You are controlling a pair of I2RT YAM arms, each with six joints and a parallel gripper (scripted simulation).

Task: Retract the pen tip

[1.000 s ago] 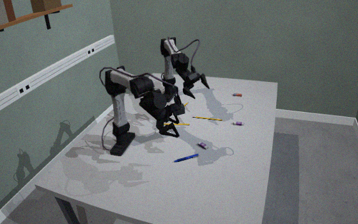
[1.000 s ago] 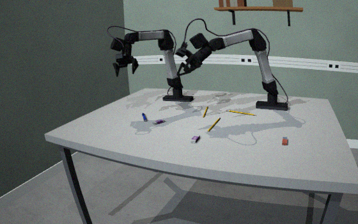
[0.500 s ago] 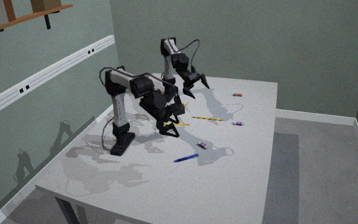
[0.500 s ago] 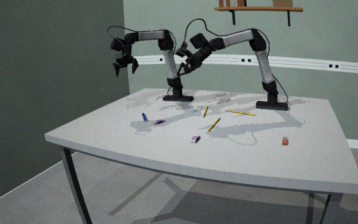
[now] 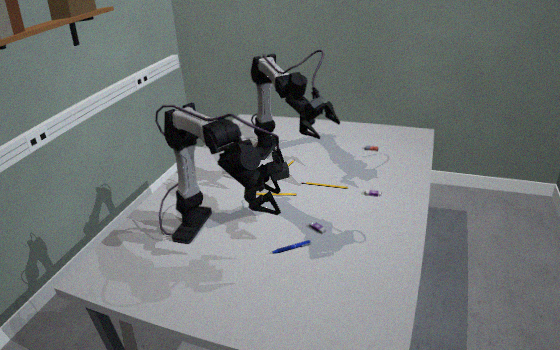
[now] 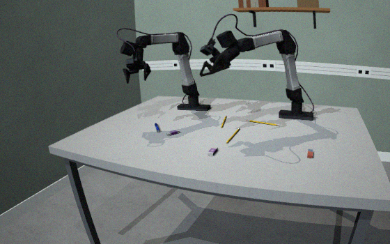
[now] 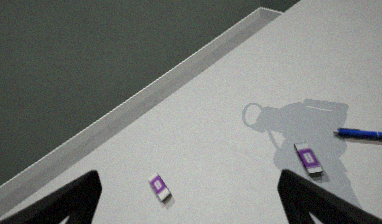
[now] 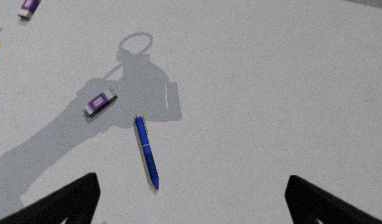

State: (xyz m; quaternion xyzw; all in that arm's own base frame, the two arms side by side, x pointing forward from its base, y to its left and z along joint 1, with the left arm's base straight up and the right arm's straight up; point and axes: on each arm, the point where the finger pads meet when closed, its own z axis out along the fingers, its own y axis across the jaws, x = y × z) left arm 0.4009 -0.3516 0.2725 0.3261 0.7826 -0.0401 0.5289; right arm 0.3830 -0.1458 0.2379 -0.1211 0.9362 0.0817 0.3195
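Observation:
Now: right hand 240 mm above the blue ballpoint pen, 100 mm to the right of it and 10 mm past it.

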